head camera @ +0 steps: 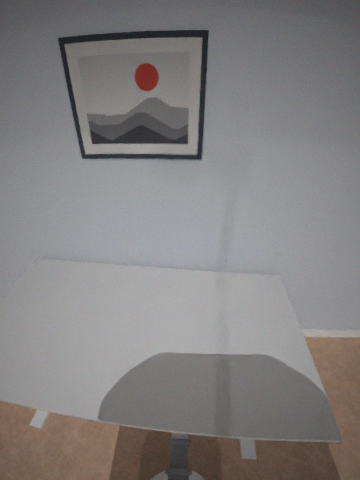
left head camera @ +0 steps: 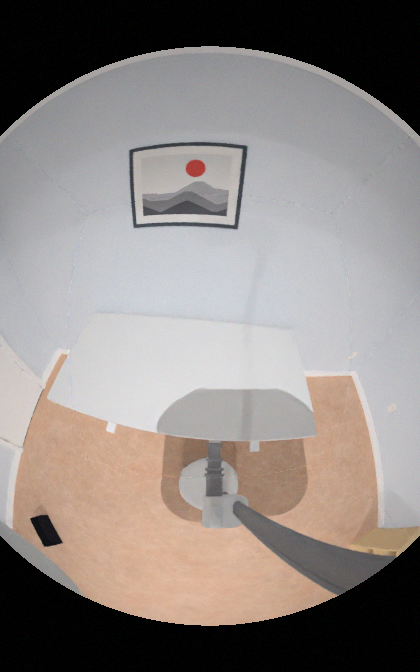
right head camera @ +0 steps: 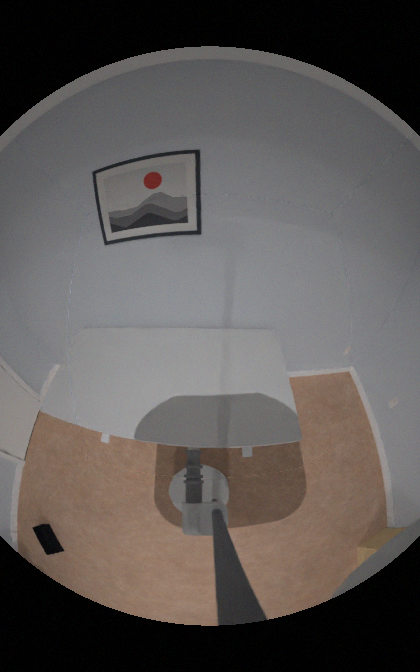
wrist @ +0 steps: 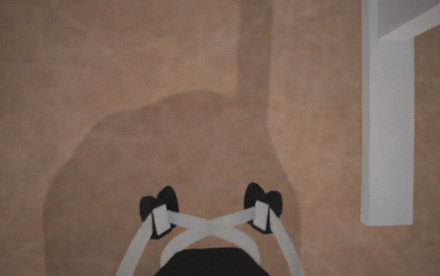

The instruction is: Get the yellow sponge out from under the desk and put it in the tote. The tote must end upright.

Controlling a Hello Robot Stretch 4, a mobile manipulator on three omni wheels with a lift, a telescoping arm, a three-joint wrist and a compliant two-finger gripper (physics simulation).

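Places are measured from the robot's base along level axes (x right, y ahead, z up), in metres.
Pixels of known places: gripper, fingertip midpoint: (wrist: 211, 201).
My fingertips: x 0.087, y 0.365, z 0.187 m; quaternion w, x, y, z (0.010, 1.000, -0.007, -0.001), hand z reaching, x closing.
Behind a point stands the place of what it marks.
My gripper (wrist: 211, 201) @(z 0.187, x 0.087, y 0.365 m) is open in the wrist view, with bare floor showing between and ahead of its fingers. The desk (head camera: 125, 320) @(z 0.692, x -0.266, y 0.649 m) (left head camera: 175, 360) @(z 0.692, x -0.225, y 0.670 m) (right head camera: 150, 360) hides the gripper in the head views; my arm (head camera: 179, 452) @(z 0.606, x 0.001, y 0.207 m) (left head camera: 214, 470) @(z 0.612, x 0.001, y 0.101 m) (right head camera: 193, 480) runs in under its front edge. The yellow sponge does not show in any view now. A black rectangular object (left head camera: 46, 530) (right head camera: 48, 539) lies on the floor at the lower left; I cannot tell whether it is the tote.
A white desk foot (wrist: 390, 135) (head camera: 247, 448) is right of the gripper, apart from it. Another foot (head camera: 39, 419) shows at the left. A tan box-like piece (left head camera: 385, 540) (right head camera: 375, 542) stands at the lower right. A framed picture (head camera: 142, 120) @(z 1.471, x -0.187, y 1.038 m) hangs on the wall behind the desk.
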